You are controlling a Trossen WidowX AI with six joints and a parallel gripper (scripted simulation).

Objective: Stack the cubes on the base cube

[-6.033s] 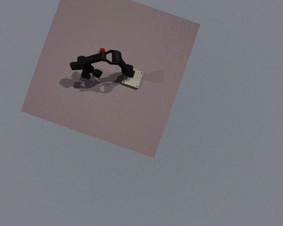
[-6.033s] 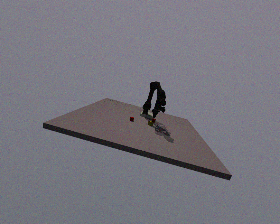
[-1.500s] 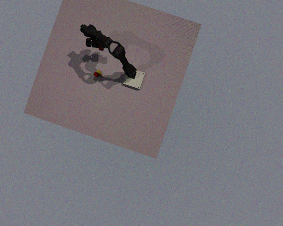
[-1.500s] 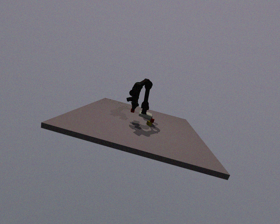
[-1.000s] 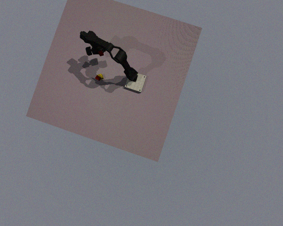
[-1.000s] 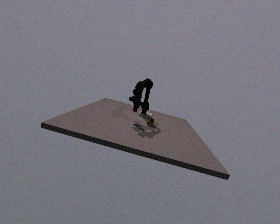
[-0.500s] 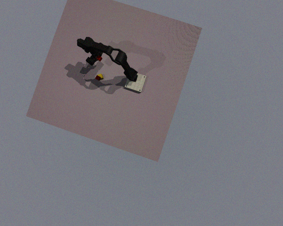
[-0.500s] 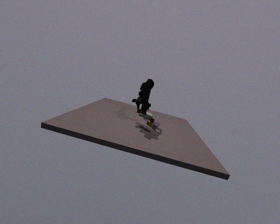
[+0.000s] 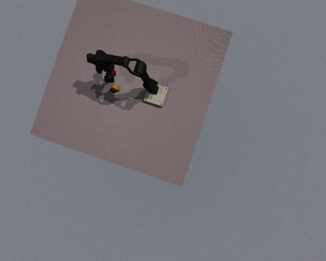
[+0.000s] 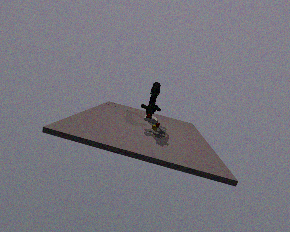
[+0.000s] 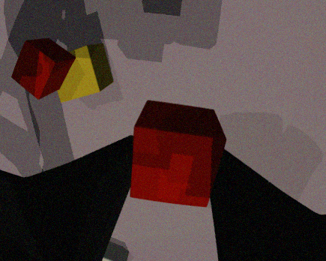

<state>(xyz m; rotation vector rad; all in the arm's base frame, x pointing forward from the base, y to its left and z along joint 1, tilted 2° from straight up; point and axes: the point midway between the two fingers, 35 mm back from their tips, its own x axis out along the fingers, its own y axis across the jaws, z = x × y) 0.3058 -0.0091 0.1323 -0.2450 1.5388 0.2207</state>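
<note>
Now: the yellow base cube 10 cm below my gripper tip, 9 cm to the left of it and 2 cm behind it.
</note>
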